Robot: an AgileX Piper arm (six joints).
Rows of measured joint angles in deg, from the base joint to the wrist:
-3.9, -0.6, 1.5, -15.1, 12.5, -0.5
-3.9, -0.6, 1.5, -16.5, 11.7, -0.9
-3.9, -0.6, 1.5, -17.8, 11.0, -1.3
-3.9, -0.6, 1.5, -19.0, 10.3, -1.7
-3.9, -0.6, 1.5, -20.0, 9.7, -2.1
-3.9, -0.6, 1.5, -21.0, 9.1, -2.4
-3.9, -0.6, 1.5, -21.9, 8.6, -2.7
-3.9, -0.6, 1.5, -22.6, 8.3, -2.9
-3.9, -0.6, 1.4, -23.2, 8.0, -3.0
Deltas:
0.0, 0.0, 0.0, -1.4, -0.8, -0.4
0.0, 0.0, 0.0, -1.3, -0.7, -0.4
0.0, 0.0, 0.0, -1.2, -0.7, -0.4
0.0, 0.0, 0.0, -1.0, -0.6, -0.4
0.0, 0.0, 0.0, -1.0, -0.6, -0.3
0.0, 0.0, 0.0, -0.9, -0.5, -0.3
0.0, 0.0, 0.0, -0.7, -0.3, -0.2
0.0, 0.0, -0.1, -0.6, -0.3, -0.1

